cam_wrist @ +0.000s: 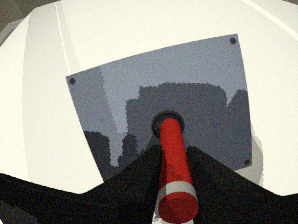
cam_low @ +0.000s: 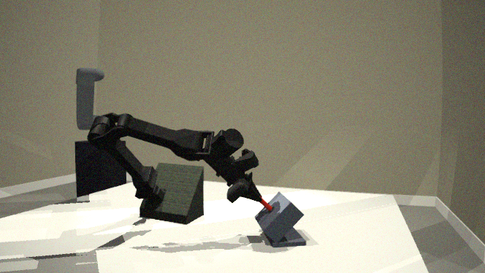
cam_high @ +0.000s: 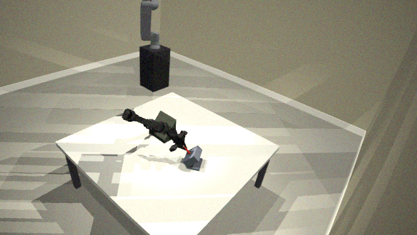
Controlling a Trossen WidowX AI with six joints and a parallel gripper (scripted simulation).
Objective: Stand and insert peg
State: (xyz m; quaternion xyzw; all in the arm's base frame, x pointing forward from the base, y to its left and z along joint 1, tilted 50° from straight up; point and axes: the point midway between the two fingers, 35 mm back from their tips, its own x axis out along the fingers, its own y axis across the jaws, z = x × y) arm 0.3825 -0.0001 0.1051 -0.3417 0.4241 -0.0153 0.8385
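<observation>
My gripper tip is 4 cm short of the sloped panel, 3 cm to the right of it and 5 cm above it. From my gripper tip the other things lie so: flat base plate: 6 cm ahead, 3 cm to the left, 12 cm below; peg: 1 cm behind, 1 cm to the right, 1 cm above.
</observation>
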